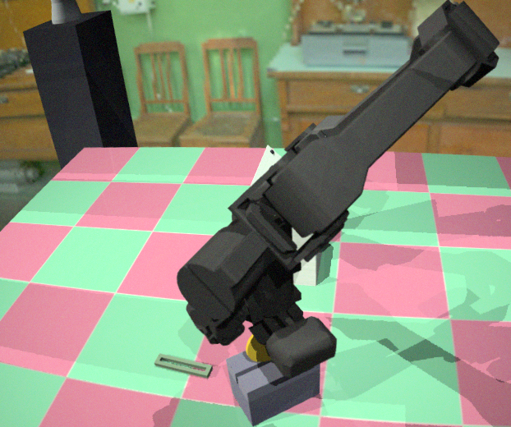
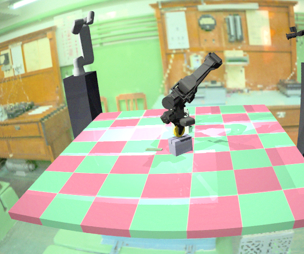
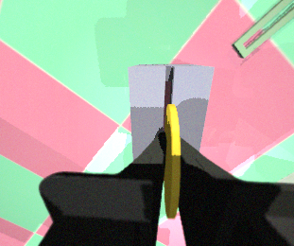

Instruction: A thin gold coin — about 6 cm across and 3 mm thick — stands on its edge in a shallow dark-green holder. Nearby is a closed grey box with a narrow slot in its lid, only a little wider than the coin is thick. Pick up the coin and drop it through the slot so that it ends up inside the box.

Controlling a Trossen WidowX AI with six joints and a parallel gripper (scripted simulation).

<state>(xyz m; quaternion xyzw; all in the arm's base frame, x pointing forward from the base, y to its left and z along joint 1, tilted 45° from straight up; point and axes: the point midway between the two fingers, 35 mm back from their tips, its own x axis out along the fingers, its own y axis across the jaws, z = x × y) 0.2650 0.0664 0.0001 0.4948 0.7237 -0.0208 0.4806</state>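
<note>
Right now my gripper tip is 10 mm below the gold coin.
</note>
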